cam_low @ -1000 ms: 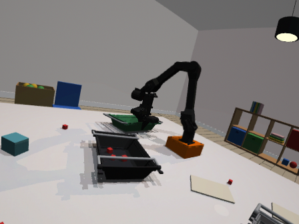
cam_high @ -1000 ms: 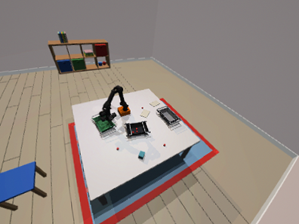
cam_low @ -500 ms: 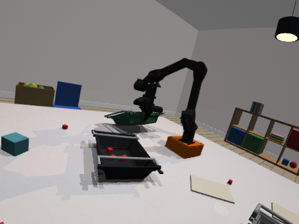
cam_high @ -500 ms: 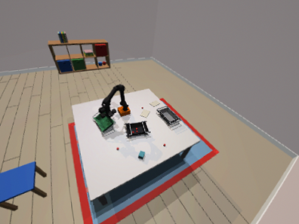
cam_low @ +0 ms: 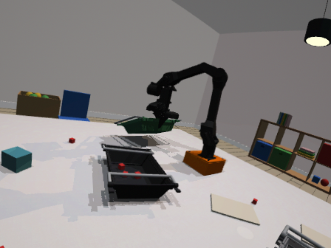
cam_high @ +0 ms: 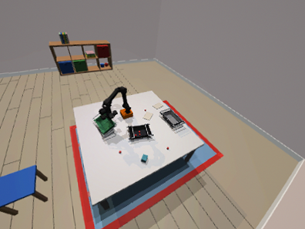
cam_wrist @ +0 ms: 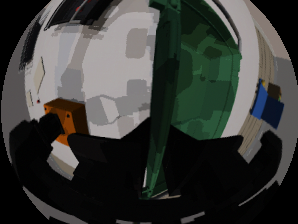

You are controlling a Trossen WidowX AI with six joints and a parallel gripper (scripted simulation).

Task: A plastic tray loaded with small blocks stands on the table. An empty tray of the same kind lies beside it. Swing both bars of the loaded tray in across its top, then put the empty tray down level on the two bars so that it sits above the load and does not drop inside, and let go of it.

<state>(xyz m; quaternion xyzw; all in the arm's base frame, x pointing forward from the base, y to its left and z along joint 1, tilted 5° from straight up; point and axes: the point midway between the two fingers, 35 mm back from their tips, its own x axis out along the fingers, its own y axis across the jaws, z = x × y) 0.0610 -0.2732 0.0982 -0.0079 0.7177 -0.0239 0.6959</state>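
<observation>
Right now my gripper tip is 80 mm to the left of the green tray. Round my gripper tip: teal cube 610 mm ahead, 80 mm below, 60 mm to the left.
</observation>
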